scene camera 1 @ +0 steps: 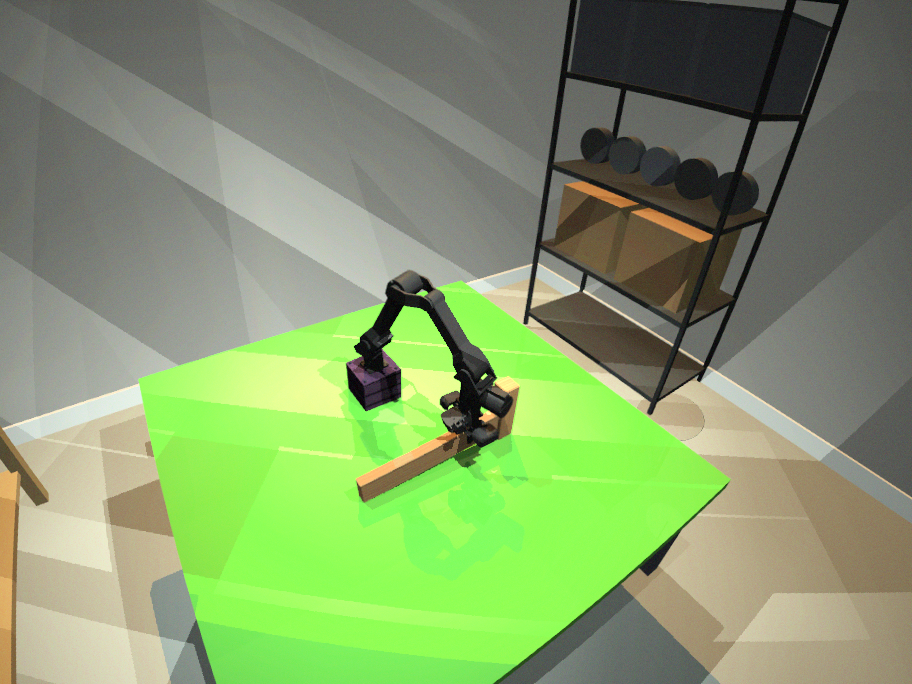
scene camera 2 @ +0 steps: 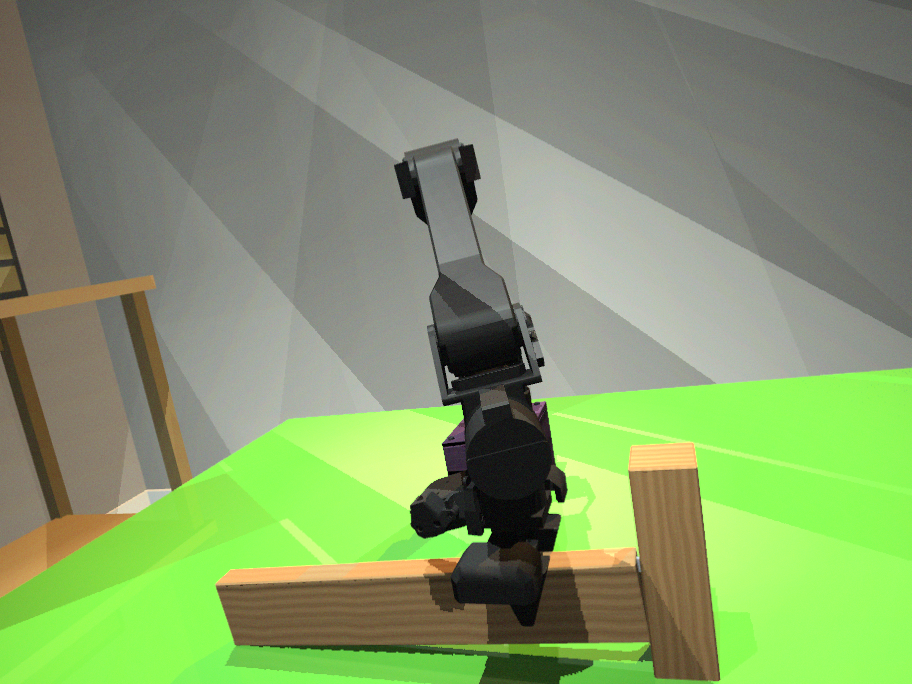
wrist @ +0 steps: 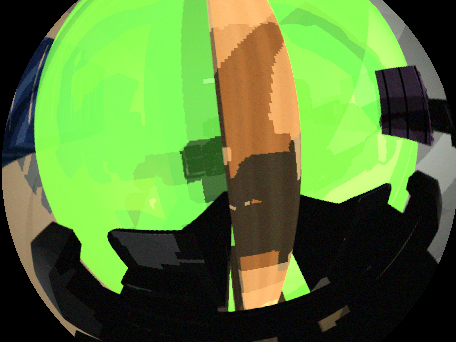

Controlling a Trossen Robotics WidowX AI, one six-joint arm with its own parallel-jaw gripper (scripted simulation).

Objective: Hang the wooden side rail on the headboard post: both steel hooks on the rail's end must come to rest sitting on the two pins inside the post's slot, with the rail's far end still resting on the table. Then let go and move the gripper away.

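Observation:
Scene camera 1 shows the gripper; the wrist view shows the gripper too. Also visible in the pictures: a wooden side rail and a headboard post.

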